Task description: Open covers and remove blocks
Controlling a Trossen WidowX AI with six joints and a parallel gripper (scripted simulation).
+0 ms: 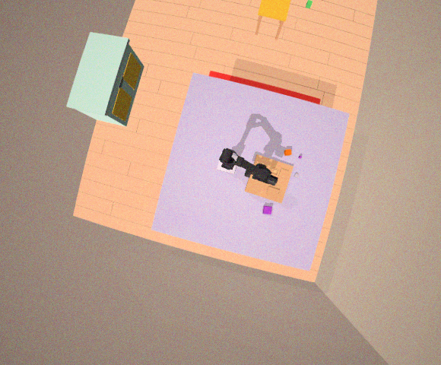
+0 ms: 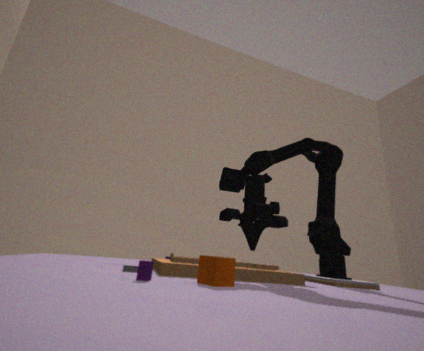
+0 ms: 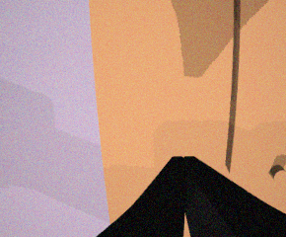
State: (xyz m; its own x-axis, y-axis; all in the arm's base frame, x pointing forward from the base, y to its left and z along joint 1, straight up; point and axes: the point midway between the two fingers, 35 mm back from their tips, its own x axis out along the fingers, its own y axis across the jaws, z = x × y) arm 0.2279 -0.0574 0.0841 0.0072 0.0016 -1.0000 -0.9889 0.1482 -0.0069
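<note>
The wooden puzzle board is 10 cm ahead of my gripper tip, 1 cm to the right of it and 4 cm below it. Also, from my gripper tip: grey flat piece: 32 cm ahead, 6 cm to the left, 6 cm below; then orange block: 21 cm ahead, 22 cm to the left, 4 cm below.
</note>
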